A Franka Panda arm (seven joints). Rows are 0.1 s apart.
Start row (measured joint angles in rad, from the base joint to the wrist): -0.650, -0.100, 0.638, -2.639, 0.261, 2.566, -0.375
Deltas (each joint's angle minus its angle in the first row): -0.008, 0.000, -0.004, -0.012, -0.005, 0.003, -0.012; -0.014, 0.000, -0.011, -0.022, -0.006, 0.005, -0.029; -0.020, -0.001, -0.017, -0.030, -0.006, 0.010, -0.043; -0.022, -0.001, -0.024, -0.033, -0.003, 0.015, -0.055; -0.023, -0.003, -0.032, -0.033, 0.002, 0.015, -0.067; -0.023, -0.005, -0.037, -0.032, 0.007, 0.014, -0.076; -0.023, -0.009, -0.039, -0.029, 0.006, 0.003, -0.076; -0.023, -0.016, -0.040, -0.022, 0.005, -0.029, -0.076; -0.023, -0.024, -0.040, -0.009, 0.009, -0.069, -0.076; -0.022, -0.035, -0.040, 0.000, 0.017, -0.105, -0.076
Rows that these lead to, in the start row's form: -0.658, -0.100, 0.634, -2.651, 0.256, 2.569, -0.387; -0.664, -0.100, 0.627, -2.661, 0.255, 2.571, -0.404; -0.670, -0.101, 0.621, -2.669, 0.255, 2.576, -0.418; -0.672, -0.101, 0.614, -2.672, 0.258, 2.581, -0.430; -0.673, -0.103, 0.606, -2.672, 0.263, 2.581, -0.442; -0.673, -0.105, 0.601, -2.671, 0.268, 2.580, -0.451; -0.673, -0.109, 0.599, -2.668, 0.267, 2.569, -0.451; -0.673, -0.116, 0.598, -2.661, 0.266, 2.537, -0.451; -0.673, -0.124, 0.598, -2.648, 0.270, 2.497, -0.451; -0.672, -0.135, 0.598, -2.639, 0.278, 2.461, -0.451
